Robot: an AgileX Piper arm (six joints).
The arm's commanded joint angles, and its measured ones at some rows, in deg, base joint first. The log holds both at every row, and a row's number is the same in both.
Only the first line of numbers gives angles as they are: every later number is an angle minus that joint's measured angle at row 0.
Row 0, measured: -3.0 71.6 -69.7 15.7 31.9 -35.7
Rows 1 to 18, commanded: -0.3 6.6 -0.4 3.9 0.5 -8.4; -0.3 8.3 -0.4 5.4 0.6 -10.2; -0.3 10.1 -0.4 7.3 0.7 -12.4; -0.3 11.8 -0.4 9.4 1.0 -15.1; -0.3 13.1 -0.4 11.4 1.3 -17.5; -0.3 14.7 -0.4 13.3 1.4 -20.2; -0.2 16.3 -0.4 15.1 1.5 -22.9; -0.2 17.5 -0.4 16.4 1.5 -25.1; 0.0 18.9 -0.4 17.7 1.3 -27.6; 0.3 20.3 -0.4 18.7 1.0 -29.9; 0.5 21.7 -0.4 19.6 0.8 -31.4; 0.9 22.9 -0.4 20.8 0.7 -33.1; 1.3 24.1 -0.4 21.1 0.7 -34.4; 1.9 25.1 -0.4 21.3 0.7 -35.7; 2.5 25.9 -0.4 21.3 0.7 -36.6; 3.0 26.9 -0.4 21.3 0.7 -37.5; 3.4 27.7 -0.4 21.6 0.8 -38.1; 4.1 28.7 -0.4 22.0 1.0 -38.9
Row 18, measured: 2.2 25.8 -0.1 20.2 0.9 -34.9
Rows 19 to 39, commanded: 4.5 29.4 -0.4 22.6 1.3 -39.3; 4.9 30.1 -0.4 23.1 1.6 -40.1; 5.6 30.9 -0.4 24.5 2.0 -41.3; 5.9 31.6 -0.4 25.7 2.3 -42.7; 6.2 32.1 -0.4 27.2 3.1 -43.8; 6.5 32.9 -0.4 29.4 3.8 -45.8; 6.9 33.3 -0.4 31.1 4.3 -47.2; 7.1 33.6 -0.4 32.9 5.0 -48.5; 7.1 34.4 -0.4 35.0 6.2 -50.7; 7.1 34.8 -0.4 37.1 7.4 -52.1; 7.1 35.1 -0.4 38.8 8.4 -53.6; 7.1 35.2 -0.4 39.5 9.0 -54.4; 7.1 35.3 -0.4 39.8 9.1 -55.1; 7.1 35.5 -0.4 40.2 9.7 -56.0; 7.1 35.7 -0.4 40.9 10.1 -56.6; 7.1 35.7 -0.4 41.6 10.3 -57.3; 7.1 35.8 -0.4 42.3 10.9 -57.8; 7.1 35.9 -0.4 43.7 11.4 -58.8; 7.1 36.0 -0.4 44.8 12.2 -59.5; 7.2 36.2 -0.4 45.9 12.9 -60.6; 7.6 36.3 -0.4 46.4 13.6 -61.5
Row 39, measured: 7.0 35.8 -0.1 42.2 10.7 -57.6
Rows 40 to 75, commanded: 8.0 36.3 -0.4 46.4 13.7 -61.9; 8.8 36.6 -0.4 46.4 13.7 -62.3; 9.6 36.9 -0.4 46.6 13.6 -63.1; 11.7 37.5 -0.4 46.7 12.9 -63.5; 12.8 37.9 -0.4 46.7 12.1 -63.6; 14.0 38.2 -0.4 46.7 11.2 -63.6; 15.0 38.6 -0.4 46.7 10.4 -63.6; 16.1 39.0 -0.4 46.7 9.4 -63.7; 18.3 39.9 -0.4 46.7 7.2 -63.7; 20.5 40.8 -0.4 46.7 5.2 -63.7; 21.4 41.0 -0.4 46.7 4.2 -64.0; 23.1 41.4 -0.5 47.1 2.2 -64.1; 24.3 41.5 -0.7 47.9 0.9 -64.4; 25.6 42.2 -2.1 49.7 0.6 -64.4; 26.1 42.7 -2.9 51.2 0.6 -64.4; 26.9 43.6 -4.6 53.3 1.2 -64.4; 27.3 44.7 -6.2 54.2 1.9 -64.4; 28.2 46.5 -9.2 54.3 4.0 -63.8; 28.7 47.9 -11.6 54.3 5.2 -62.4; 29.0 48.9 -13.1 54.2 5.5 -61.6; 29.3 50.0 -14.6 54.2 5.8 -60.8; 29.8 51.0 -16.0 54.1 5.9 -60.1; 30.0 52.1 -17.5 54.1 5.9 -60.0; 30.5 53.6 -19.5 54.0 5.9 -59.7; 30.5 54.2 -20.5 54.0 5.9 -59.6; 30.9 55.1 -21.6 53.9 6.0 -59.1; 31.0 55.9 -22.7 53.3 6.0 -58.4; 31.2 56.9 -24.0 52.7 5.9 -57.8; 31.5 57.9 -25.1 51.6 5.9 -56.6; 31.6 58.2 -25.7 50.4 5.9 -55.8; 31.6 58.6 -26.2 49.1 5.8 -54.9; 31.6 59.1 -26.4 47.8 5.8 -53.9; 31.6 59.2 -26.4 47.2 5.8 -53.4; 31.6 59.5 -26.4 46.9 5.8 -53.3; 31.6 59.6 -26.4 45.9 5.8 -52.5; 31.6 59.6 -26.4 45.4 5.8 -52.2
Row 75, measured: 31.5 59.3 -25.9 48.1 5.4 -54.3
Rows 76 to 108, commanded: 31.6 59.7 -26.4 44.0 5.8 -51.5; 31.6 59.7 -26.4 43.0 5.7 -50.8; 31.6 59.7 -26.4 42.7 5.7 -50.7; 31.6 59.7 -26.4 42.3 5.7 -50.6; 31.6 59.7 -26.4 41.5 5.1 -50.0; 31.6 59.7 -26.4 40.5 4.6 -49.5; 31.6 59.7 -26.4 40.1 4.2 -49.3; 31.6 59.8 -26.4 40.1 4.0 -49.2; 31.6 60.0 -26.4 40.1 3.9 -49.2; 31.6 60.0 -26.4 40.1 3.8 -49.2; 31.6 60.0 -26.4 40.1 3.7 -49.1; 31.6 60.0 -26.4 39.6 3.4 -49.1; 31.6 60.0 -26.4 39.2 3.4 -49.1; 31.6 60.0 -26.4 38.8 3.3 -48.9; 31.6 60.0 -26.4 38.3 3.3 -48.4; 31.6 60.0 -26.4 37.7 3.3 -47.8; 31.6 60.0 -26.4 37.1 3.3 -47.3; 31.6 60.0 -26.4 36.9 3.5 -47.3; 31.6 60.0 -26.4 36.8 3.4 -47.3; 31.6 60.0 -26.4 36.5 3.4 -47.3; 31.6 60.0 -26.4 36.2 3.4 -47.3; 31.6 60.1 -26.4 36.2 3.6 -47.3; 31.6 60.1 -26.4 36.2 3.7 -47.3; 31.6 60.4 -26.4 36.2 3.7 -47.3; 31.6 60.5 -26.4 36.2 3.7 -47.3; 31.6 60.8 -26.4 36.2 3.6 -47.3; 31.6 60.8 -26.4 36.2 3.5 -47.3; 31.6 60.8 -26.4 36.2 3.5 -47.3; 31.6 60.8 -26.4 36.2 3.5 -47.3; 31.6 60.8 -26.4 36.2 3.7 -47.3; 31.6 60.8 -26.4 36.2 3.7 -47.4; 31.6 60.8 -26.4 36.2 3.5 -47.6; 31.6 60.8 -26.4 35.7 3.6 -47.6
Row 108, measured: 31.6 60.9 -26.1 36.3 3.5 -47.5
